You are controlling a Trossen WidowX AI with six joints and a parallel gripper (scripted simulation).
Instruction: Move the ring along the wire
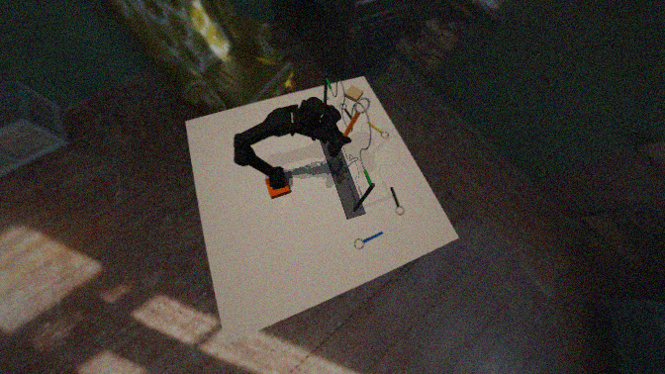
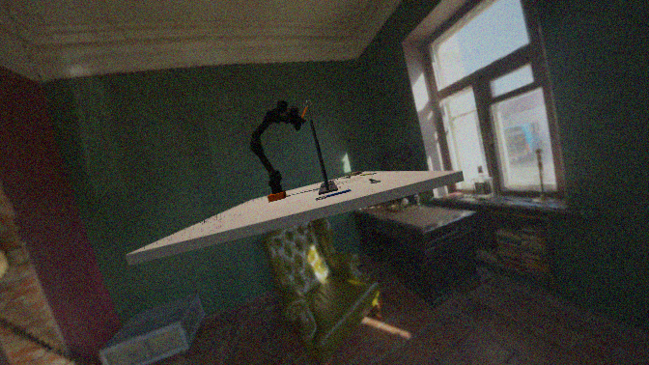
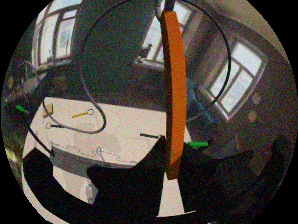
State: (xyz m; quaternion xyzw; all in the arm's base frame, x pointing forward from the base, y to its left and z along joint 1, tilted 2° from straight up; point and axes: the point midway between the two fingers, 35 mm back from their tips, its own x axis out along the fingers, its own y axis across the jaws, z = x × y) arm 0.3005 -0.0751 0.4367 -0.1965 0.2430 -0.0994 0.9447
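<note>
Right now the ring with orange handle is 2 cm ahead of my gripper tip, 3 cm to the left of it and 8 cm above it. The rest, counted from my gripper tip: yellow-handled ring (39 cm ahead, 29 cm to the left, 46 cm below); blue-handled ring (4 cm ahead, 34 cm to the right, 46 cm below); black-handled ring (29 cm ahead, 21 cm to the right, 46 cm below).
</note>
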